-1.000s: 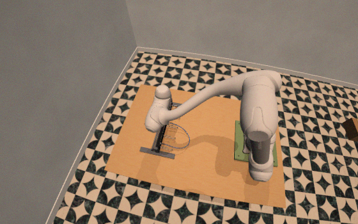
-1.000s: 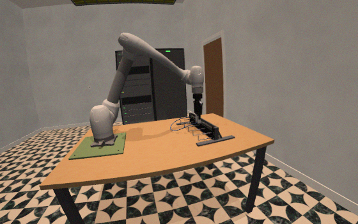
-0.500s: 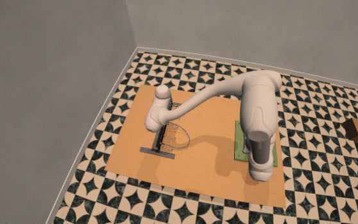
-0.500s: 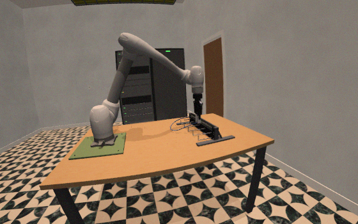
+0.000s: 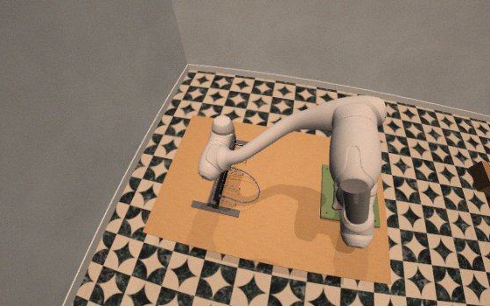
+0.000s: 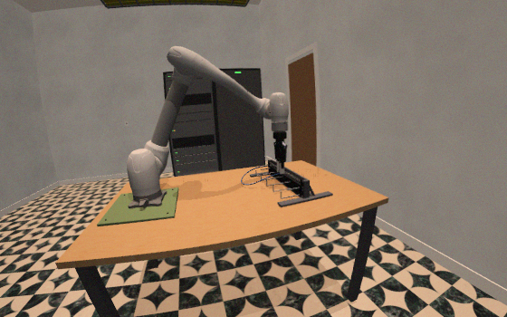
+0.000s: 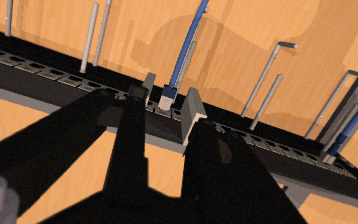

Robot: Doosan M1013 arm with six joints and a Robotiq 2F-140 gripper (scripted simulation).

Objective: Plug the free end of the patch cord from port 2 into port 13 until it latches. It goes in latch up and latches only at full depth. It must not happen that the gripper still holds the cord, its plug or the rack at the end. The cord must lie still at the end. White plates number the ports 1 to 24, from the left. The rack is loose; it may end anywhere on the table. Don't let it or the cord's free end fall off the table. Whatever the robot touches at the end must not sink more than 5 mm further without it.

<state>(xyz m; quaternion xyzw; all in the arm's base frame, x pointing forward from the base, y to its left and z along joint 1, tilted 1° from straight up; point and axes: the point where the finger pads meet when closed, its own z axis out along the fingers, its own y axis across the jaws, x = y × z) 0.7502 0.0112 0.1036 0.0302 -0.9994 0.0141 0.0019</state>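
My hand is 3 cm above the cord end and 1 cm short of it.
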